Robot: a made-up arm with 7 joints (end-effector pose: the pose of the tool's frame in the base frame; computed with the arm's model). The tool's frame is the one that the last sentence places. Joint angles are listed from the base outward.
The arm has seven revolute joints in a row. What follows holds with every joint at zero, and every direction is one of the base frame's.
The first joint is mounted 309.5 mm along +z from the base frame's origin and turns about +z.
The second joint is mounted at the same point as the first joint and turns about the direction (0, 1, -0.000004).
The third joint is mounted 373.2 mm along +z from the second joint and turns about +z.
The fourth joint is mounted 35.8 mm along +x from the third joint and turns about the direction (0, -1, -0.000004).
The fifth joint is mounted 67.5 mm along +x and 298.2 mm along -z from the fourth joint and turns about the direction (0, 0.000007, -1).
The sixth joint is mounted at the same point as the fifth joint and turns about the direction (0, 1, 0.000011).
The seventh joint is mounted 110.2 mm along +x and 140.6 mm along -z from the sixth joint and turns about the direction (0, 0.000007, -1).
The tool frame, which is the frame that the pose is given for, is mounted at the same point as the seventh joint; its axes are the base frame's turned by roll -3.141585, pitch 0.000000 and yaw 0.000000 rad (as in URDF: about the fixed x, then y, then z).
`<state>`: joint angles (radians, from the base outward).
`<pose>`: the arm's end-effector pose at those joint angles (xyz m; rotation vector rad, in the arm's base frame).
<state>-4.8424 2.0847 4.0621 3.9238 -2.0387 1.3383 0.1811</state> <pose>-0.2818 0.4968 -0.1048 -1.5235 0.0068 2.3452</pose>
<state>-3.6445 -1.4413 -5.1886 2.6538 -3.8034 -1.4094 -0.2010</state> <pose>0.3871 -0.3499 0.5472 -0.4225 -0.5130 2.0541</pose>
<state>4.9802 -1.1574 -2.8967 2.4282 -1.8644 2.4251 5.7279</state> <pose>-0.0451 0.6707 0.4274 0.7878 1.0738 0.4059</pose>
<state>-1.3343 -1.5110 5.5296 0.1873 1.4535 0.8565 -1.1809</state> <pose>-0.0790 -0.1112 0.4635 -1.1386 1.0267 -2.6476</pose>
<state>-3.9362 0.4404 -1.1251 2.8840 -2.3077 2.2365 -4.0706</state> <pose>-0.1213 0.1152 1.0147 0.1743 1.9059 -1.5577</pose>
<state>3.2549 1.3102 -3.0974 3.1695 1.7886 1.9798 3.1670</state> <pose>-0.7257 0.0836 0.4103 -1.8644 0.3659 -0.0684</pose>
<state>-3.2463 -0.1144 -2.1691 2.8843 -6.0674 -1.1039 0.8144</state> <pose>0.0243 -0.1301 0.9980 0.8374 0.2723 -1.2443</pose>
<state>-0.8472 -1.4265 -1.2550 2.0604 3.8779 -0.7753 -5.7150</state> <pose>-0.5069 0.1278 0.5961 0.6147 -0.5255 0.3326</pose>
